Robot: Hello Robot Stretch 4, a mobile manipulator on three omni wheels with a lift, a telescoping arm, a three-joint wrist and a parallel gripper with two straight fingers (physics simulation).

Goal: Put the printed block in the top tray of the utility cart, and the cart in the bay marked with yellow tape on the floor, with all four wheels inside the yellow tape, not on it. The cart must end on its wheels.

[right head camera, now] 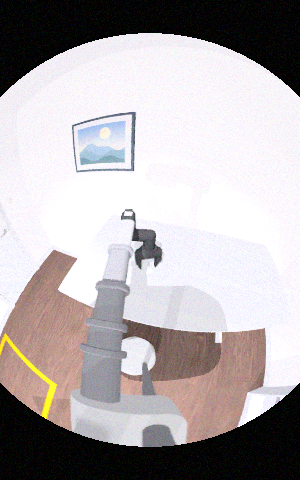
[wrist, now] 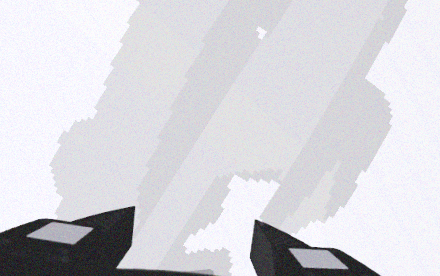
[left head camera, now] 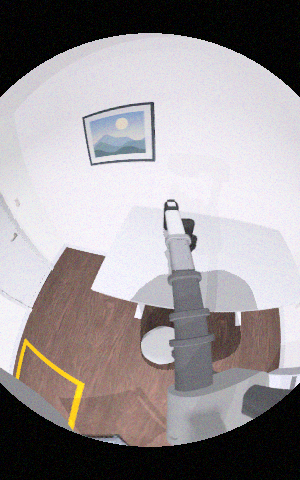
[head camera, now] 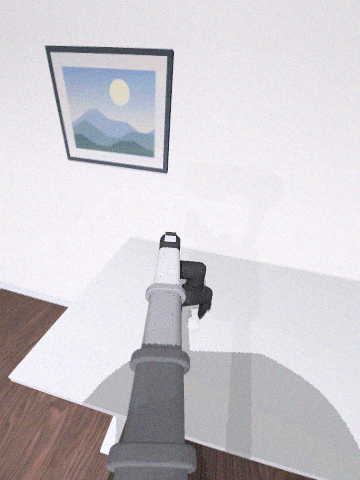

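Note:
My gripper [head camera: 201, 314] [left head camera: 193, 247] [right head camera: 149, 265] [wrist: 193, 232] is open over the white table [head camera: 55, 365] [left head camera: 112, 280] [right head camera: 75, 287]. Its dark fingers stand wide apart in the wrist view, with pale table and shadow between them. The printed block cannot be told apart surely from the white table. A small bright patch shows by the fingertips in the head view; whether it is block or lit table is unclear. The yellow tape [left head camera: 77, 406] [right head camera: 50, 400] of the bay shows partly on the floor at lower left. The utility cart cannot be made out surely.
A round white stool or disc [left head camera: 157, 345] [right head camera: 136, 357] is low at the table's front edge, partly behind my arm [head camera: 157, 400]. A framed picture [head camera: 112, 110] [left head camera: 120, 134] [right head camera: 104, 142] hangs on the back wall. A white object [right head camera: 265, 410] shows at lower right.

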